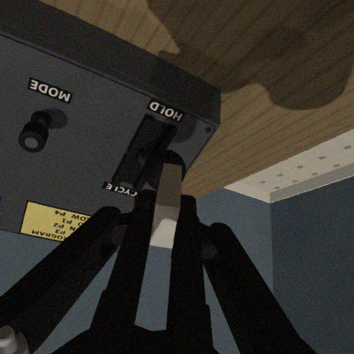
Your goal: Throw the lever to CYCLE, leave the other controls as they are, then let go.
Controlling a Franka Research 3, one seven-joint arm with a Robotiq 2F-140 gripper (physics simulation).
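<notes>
The lever's round black knob (173, 157) shows just beyond the fingertips, beside the middle of its dark slot (131, 162). The slot runs between the HOLD label (166, 111) and the CYCLE label (120, 189). The lever's shaft is dark and partly hidden, so its exact tilt is hard to tell. My gripper (169, 180) is shut and empty, with its tips close to the knob at the CYCLE half of the slot. Whether the tips touch the knob cannot be told.
The dark control panel (90, 150) also carries a black MODE knob (34, 139) at the left and a yellow program label (42, 220), partly hidden by the gripper. The wooden table (250, 130) lies beyond the panel's edge. Blue walls (312, 230) show at the lower right.
</notes>
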